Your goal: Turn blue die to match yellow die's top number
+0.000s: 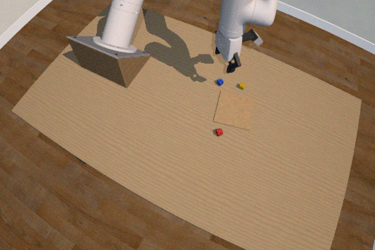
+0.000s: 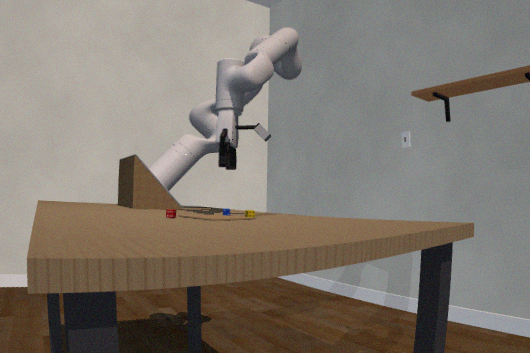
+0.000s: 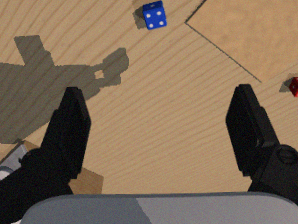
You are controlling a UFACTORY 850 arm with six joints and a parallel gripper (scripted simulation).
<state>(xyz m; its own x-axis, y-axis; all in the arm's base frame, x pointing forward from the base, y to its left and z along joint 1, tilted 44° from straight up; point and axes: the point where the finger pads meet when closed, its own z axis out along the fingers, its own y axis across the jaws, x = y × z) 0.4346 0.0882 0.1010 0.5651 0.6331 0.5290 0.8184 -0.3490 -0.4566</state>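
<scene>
The blue die is 140 mm below my hand. Round my hand: red die: 110 mm ahead, 190 mm to the right, 140 mm below; tan mat: 110 mm ahead, 70 mm to the right, 140 mm below; yellow die: 80 mm ahead, 30 mm to the left, 140 mm below.
</scene>
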